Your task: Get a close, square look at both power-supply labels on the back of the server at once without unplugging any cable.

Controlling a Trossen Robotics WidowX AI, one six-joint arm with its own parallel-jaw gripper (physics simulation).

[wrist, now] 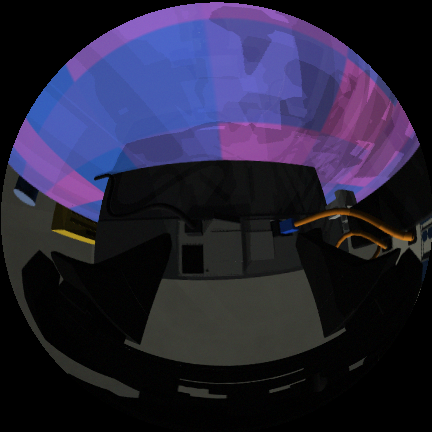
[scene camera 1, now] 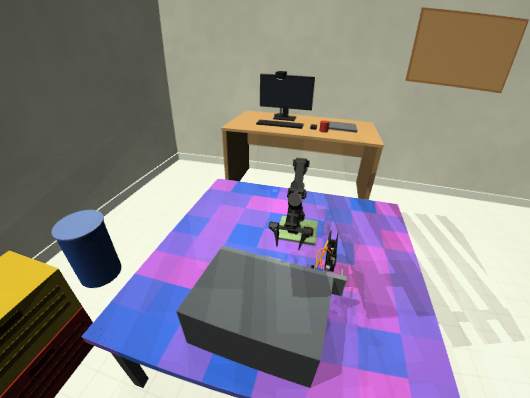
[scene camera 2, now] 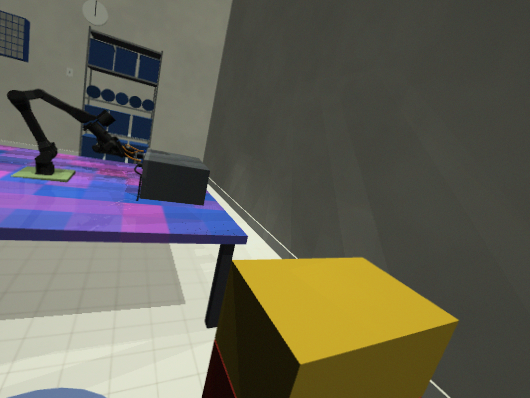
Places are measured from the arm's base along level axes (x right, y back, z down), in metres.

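Pixels of known places: gripper, fingertip midpoint: (wrist: 235, 240) (scene camera 1: 287, 248) (scene camera 2: 123, 155); arm's base at its link origin: (scene camera 2: 44, 173).
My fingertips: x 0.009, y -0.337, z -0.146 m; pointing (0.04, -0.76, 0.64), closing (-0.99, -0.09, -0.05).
Ahead of a thing's pixels: the offset from my fingertips to its middle. "spot": to the spot under its first point. Level surfaces: height alone.
The dark grey server (scene camera 1: 260, 295) (scene camera 2: 175, 182) lies on the table. Its back faces the arm and shows in the wrist view, with the table at the top. A black cable @[spot: dx +0.119, dy -0.063, dz +0.060 m] (wrist: 145, 206) runs to a socket on the back panel @[spot: dx +0.014, dy -0.096, dz +0.006 m] (wrist: 225, 247). A blue plug @[dx -0.078, dy -0.113, dz +0.031 m] (wrist: 288, 226) with an orange cable @[spot: dx -0.132, dy -0.025, dz +0.018 m] (wrist: 350, 213) (scene camera 1: 320, 254) sits in the back. A dark square @[spot: dx +0.057, dy -0.091, dz -0.008 m] (wrist: 192, 258) and paler panels show there; no label text is readable. My gripper (scene camera 1: 288, 246) (wrist: 235, 240) is open and empty, its fingers apart in front of the back. The right finger stands close to the blue plug in the wrist view.
A black upright unit @[spot: dx -0.180, dy +0.004, dz -0.011 m] (scene camera 1: 331, 252) with orange cables stands beside the server's back corner. The arm's base is on a green plate (scene camera 1: 309, 237) (scene camera 2: 65, 175) on the patterned table @[dz +0.157 m] (scene camera 1: 135, 300) (scene camera 2: 100, 215). A blue bin (scene camera 1: 92, 255) and a yellow box (scene camera 2: 345, 305) stand beyond the table.
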